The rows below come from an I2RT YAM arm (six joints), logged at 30 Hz.
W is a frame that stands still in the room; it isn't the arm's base.
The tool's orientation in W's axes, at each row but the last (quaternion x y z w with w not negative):
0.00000 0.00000 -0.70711 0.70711
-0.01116 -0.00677 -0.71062 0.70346
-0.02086 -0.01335 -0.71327 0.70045
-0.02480 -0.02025 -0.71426 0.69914
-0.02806 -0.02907 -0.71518 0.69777
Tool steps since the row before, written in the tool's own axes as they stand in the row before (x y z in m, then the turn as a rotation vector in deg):
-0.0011 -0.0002 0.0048 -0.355 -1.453 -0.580
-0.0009 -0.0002 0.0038 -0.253 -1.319 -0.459
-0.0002 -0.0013 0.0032 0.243 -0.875 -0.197
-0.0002 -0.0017 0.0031 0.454 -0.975 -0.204
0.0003 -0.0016 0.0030 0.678 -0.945 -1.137
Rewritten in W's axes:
-0.0002 0.0011 0.0048 -1.453 0.355 -0.580
-0.0002 0.0010 0.0038 -1.319 0.255 -0.457
-0.0013 0.0004 0.0032 -0.881 -0.236 -0.176
-0.0017 0.0004 0.0031 -0.986 -0.445 -0.169
-0.0016 0.0000 0.0030 -0.961 -0.744 -1.081

